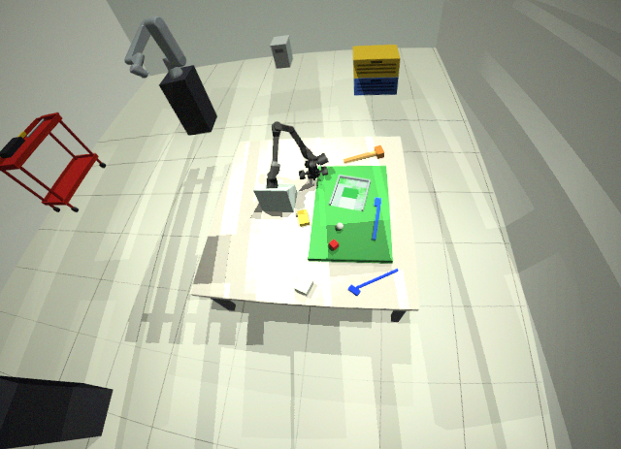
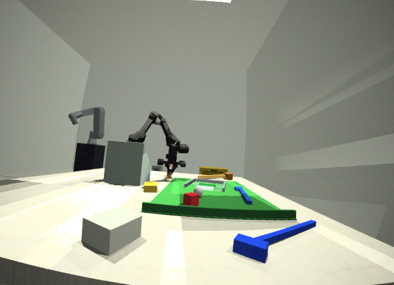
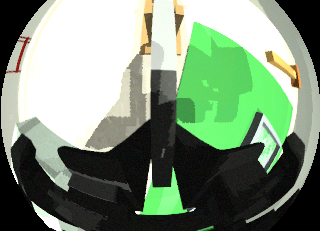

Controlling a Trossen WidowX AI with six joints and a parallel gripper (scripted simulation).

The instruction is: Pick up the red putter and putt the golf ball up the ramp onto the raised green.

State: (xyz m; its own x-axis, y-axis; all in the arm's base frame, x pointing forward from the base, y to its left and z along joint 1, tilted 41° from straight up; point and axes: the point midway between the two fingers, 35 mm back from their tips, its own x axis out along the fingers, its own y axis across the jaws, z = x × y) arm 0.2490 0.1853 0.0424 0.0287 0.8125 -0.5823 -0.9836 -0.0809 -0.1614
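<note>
My gripper tip is now 30 cm to the left of the yellow block, 6 cm past it and 2 cm above it. Round my gripper tip: green mat 24 cm to the right, 24 cm ahead, 4 cm below; then wooden stand 13 cm to the left, 2 cm behind; then red putter 11 cm to the left, 3 cm above, 2 cm behind.
</note>
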